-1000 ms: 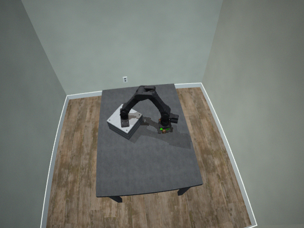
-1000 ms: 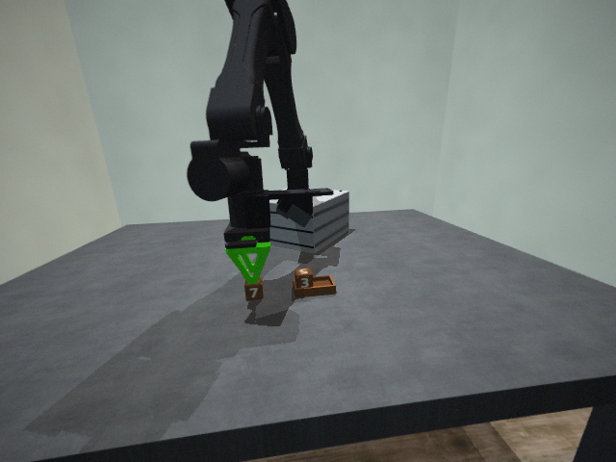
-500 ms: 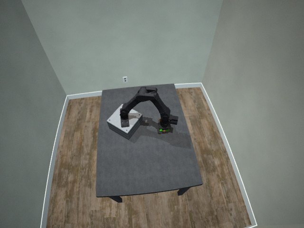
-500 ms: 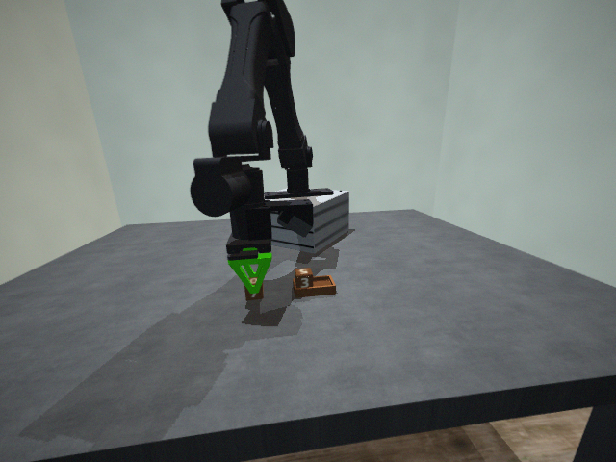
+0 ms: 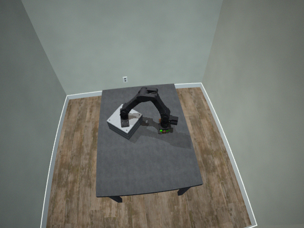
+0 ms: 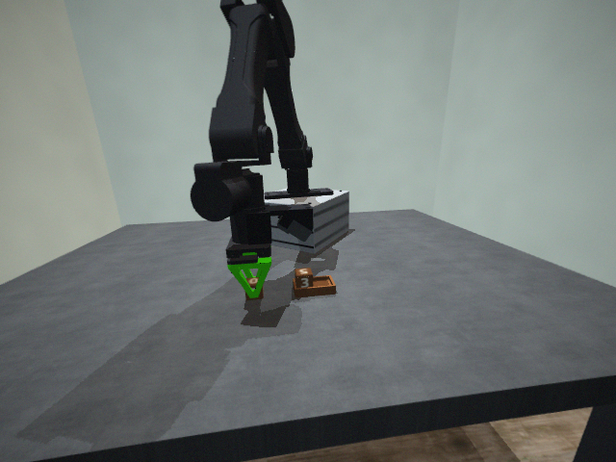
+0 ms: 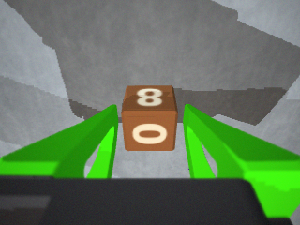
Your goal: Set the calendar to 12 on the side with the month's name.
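Right now my hand is 11 cm to the right of the brown tray and 1 cm above it.
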